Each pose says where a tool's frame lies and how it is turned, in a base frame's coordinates. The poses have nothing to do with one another.
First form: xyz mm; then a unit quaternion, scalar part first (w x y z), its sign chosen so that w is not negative.
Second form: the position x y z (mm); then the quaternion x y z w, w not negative. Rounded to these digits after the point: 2 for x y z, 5 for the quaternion.
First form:
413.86, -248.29, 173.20, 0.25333, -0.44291, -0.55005, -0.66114
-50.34, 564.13, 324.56, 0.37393, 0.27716, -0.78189, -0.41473
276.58, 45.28, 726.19, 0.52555, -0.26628, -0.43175, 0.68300
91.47, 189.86, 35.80, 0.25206, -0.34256, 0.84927, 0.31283
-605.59, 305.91, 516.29, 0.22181, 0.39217, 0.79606, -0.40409
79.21, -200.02, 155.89, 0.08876, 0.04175, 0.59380, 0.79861
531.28, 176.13, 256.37, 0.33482, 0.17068, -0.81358, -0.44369
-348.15, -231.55, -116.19, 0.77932, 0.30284, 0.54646, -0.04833
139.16, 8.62, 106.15, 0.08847, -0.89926, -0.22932, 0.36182
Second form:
413.86, -248.29, 173.20, -0.44291, -0.55005, -0.66114, 0.25333
-50.34, 564.13, 324.56, 0.27716, -0.78189, -0.41473, 0.37393
276.58, 45.28, 726.19, -0.26628, -0.43175, 0.68300, 0.52555
91.47, 189.86, 35.80, -0.34256, 0.84927, 0.31283, 0.25206
-605.59, 305.91, 516.29, 0.39217, 0.79606, -0.40409, 0.22181
79.21, -200.02, 155.89, 0.04175, 0.59380, 0.79861, 0.08876
531.28, 176.13, 256.37, 0.17068, -0.81358, -0.44369, 0.33482
-348.15, -231.55, -116.19, 0.30284, 0.54646, -0.04833, 0.77932
139.16, 8.62, 106.15, -0.89926, -0.22932, 0.36182, 0.08847

